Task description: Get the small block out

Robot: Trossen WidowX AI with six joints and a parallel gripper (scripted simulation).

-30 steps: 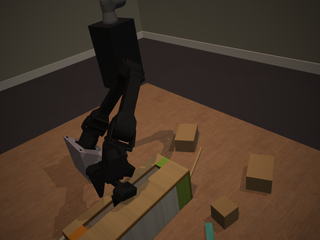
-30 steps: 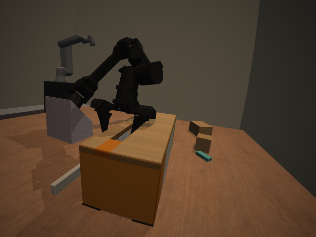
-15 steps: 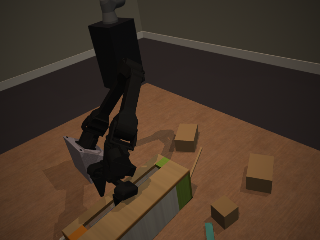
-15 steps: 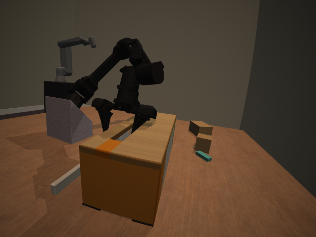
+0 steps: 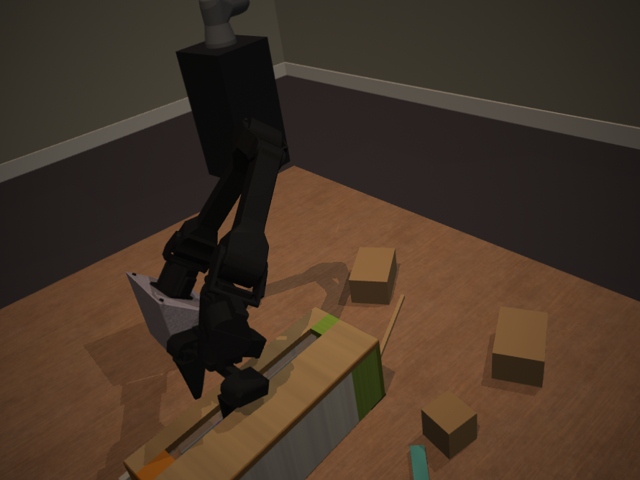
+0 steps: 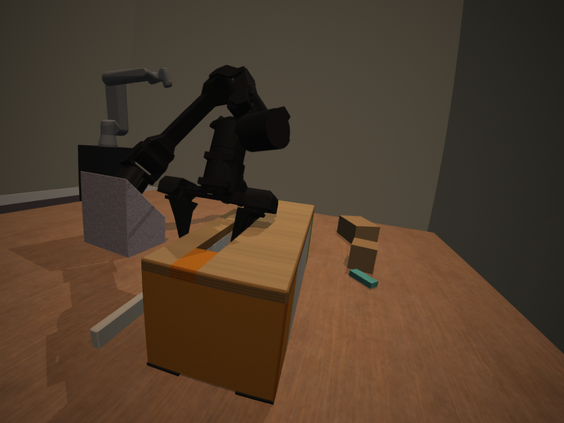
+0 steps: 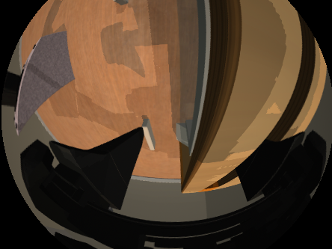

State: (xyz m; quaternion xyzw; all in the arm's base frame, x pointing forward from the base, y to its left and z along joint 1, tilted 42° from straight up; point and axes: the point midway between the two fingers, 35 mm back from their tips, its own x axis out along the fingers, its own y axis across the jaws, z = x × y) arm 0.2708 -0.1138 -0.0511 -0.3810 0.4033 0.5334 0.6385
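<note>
Right now the purple block is 60 mm ahead of my gripper tip and 20 mm to the right of it. From my gripper tip the other things lie so: thin stick: 70 mm ahead, 370 mm to the left, 80 mm below; teal strip: 280 mm ahead, 150 mm to the left, 80 mm below; wooden-topped box: 40 mm ahead, 50 mm to the left, 20 mm below.
</note>
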